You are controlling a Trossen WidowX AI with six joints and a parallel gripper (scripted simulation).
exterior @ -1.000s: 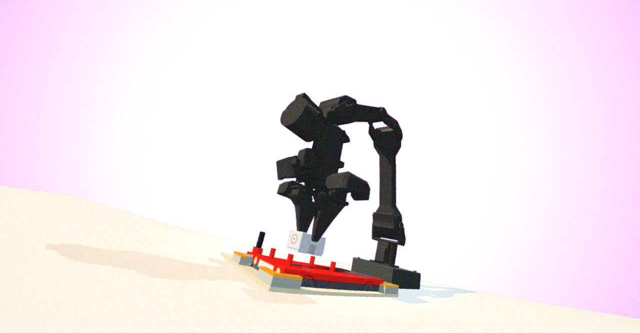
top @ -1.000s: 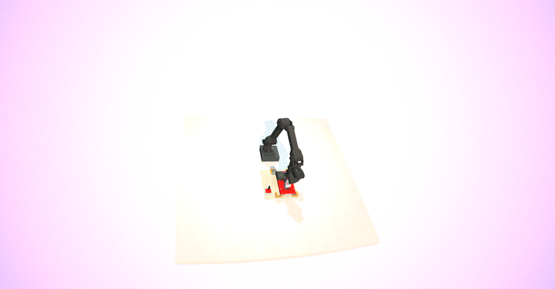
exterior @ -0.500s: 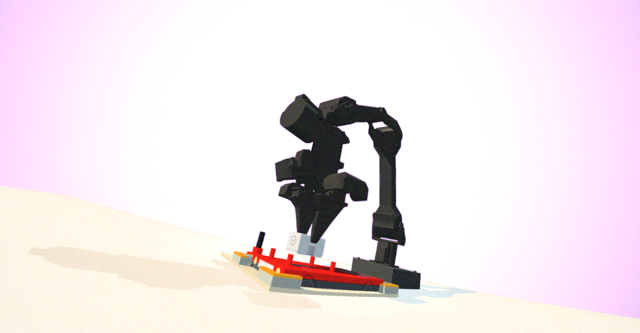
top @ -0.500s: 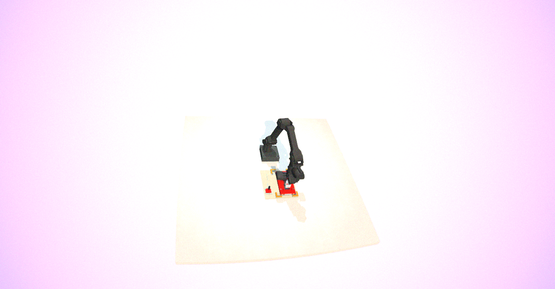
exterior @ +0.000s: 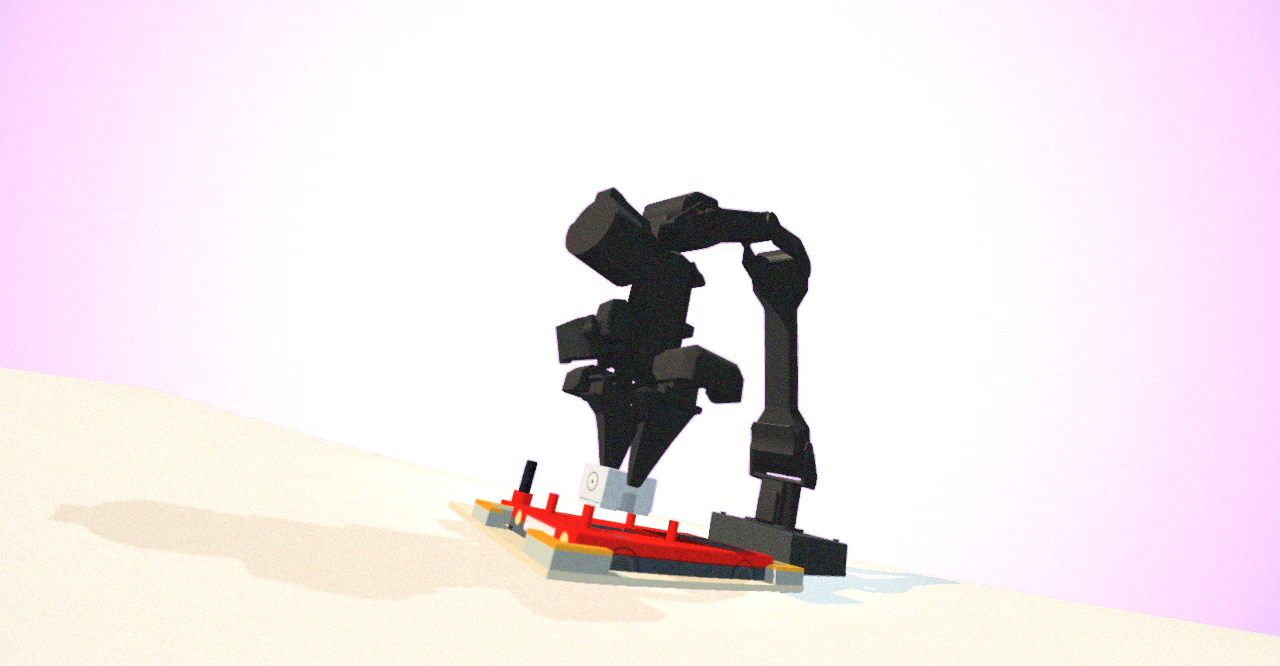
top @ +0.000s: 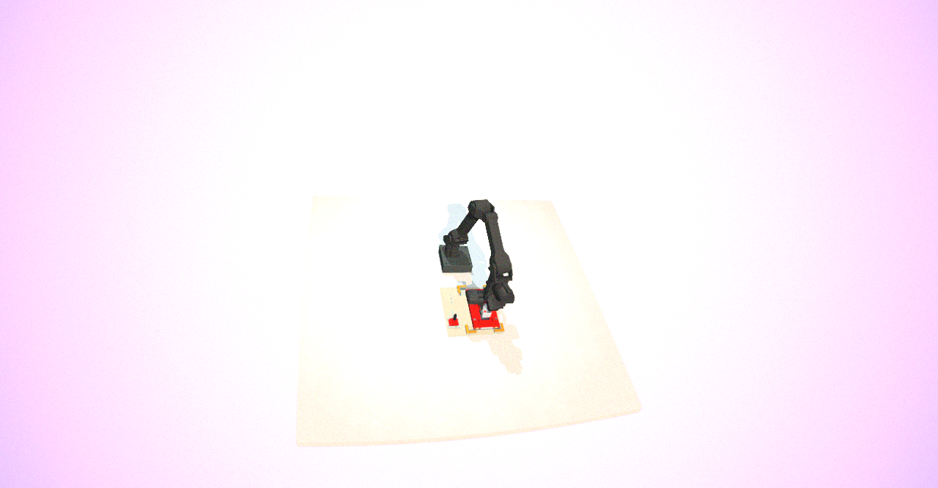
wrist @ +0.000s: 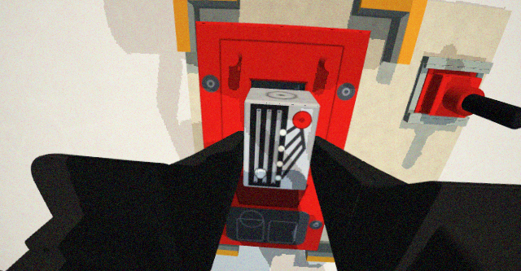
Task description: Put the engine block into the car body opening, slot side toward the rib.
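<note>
My gripper tip is 50 mm above the beige base plate, 40 mm past it and 20 mm to the left of it. From my gripper tip the other things lie so: engine block 10 mm below; black peg 130 mm to the right, 20 mm below.
</note>
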